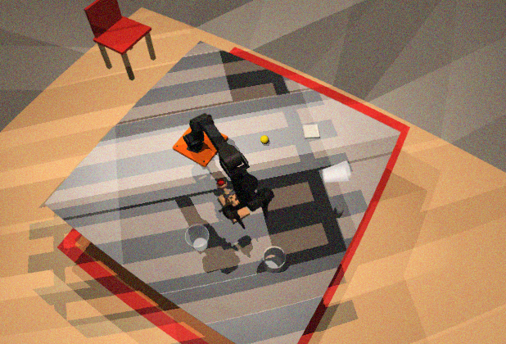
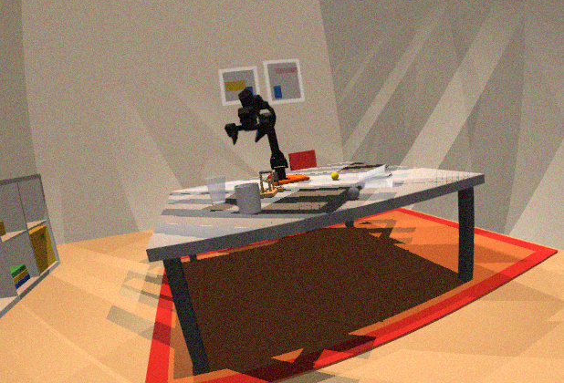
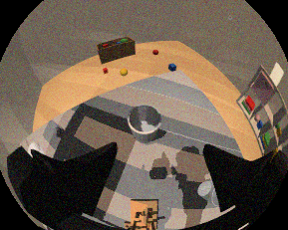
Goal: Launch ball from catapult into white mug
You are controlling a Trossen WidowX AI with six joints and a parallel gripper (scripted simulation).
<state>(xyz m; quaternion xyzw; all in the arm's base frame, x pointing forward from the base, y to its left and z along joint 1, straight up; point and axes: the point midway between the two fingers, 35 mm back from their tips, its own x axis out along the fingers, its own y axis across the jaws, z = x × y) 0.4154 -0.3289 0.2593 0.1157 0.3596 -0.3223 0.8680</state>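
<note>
My gripper tip is now 23 cm past the red ball, 19 cm to the right of it and 19 cm above it. Round my gripper tip: grey ball 30 cm ahead, 27 cm to the left, 23 cm below; wooden catapult 20 cm below, 17 cm to the left, 17 cm behind; white mug 22 cm below, 10 cm ahead, 5 cm to the right.
</note>
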